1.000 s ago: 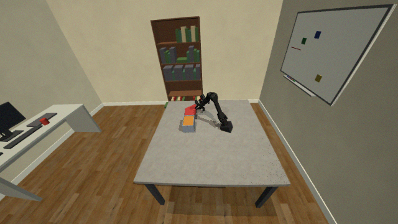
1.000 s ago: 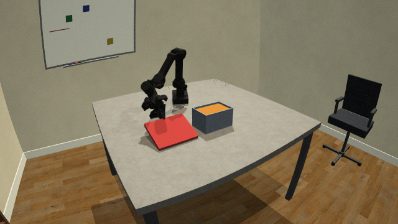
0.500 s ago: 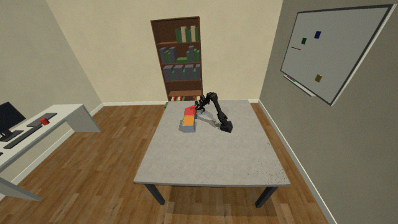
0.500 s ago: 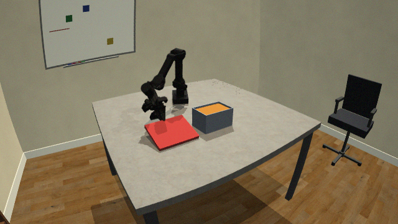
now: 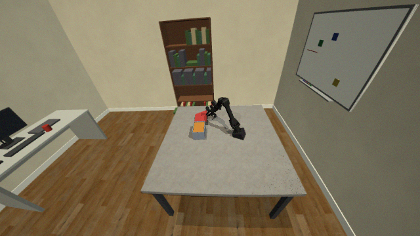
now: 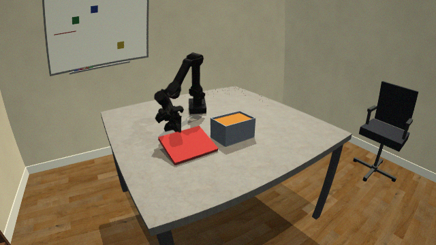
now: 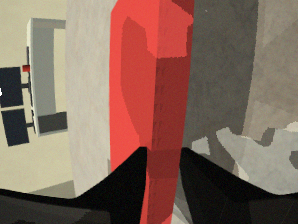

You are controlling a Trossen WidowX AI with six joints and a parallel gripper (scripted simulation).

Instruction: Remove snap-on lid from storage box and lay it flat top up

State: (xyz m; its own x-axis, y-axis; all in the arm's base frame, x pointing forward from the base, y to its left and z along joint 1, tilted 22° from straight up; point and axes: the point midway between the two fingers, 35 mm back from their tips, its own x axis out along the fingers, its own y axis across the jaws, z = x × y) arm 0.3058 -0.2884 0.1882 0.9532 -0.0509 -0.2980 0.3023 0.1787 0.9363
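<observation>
The red lid is 100 mm ahead of my hand and 40 mm below it. Also, from my hand: grey storage box: 270 mm to the left, 100 mm ahead, 30 mm below.
</observation>
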